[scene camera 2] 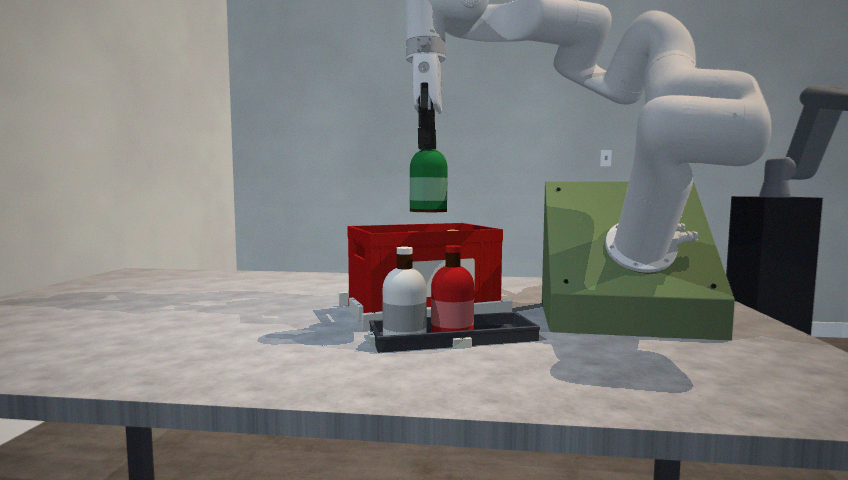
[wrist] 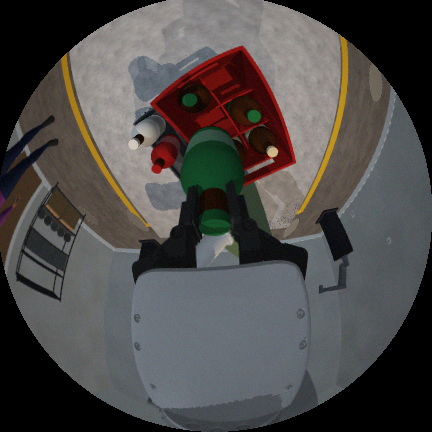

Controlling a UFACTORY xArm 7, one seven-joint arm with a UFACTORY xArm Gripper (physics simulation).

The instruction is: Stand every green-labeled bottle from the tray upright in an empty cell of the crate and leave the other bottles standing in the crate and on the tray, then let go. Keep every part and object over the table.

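Seen in the pictures: gripper, fingertip midpoint: (scene camera 2: 427,149) (wrist: 212,194); arm's base, origin of the base link: (scene camera 2: 640,246).
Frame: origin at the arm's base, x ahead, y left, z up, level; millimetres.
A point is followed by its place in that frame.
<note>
My gripper (scene camera 2: 426,139) {x 402, y -45, z 183 mm} (wrist: 212,194) {x 402, y -45, z 183 mm} is shut on the neck of a green bottle with a pale green label (scene camera 2: 428,189) {x 400, y -7, z 107 mm} (wrist: 212,162) {x 429, y -51, z 170 mm}. The bottle hangs upright above the red crate (scene camera 2: 368,273) {x 511, y 22, z -49 mm} (wrist: 270,95) {x 473, y -165, z 27 mm}, its base clear of the rim. In the wrist view the crate holds a brown bottle with a green cap (wrist: 190,100) {x 481, y -27, z 15 mm}, another green-capped bottle (wrist: 254,116) {x 429, y -135, z 15 mm} and a cream-capped bottle (wrist: 271,151) {x 347, y -171, z 15 mm}. Another brown bottle is mostly hidden behind the held one. A white bottle (scene camera 2: 404,291) {x 437, y 158, z -54 mm} (wrist: 150,129) {x 445, y 91, z -38 mm} and a red bottle (scene camera 2: 452,288) {x 360, y 135, z -54 mm} (wrist: 166,151) {x 374, y 75, z -35 mm} stand on the black tray (scene camera 2: 425,341) {x 404, y 161, z -135 mm}.
The tray stands directly in front of the crate in the scene view. Small pale blocks (scene camera 2: 461,342) {x 345, y 155, z -138 mm} sit against the tray and crate. The green base block (scene camera 2: 639,318) {x 30, y 83, z -116 mm} under the arm stands to the right, on the table (scene camera 2: 238,368) {x 672, y 252, z -148 mm}.
</note>
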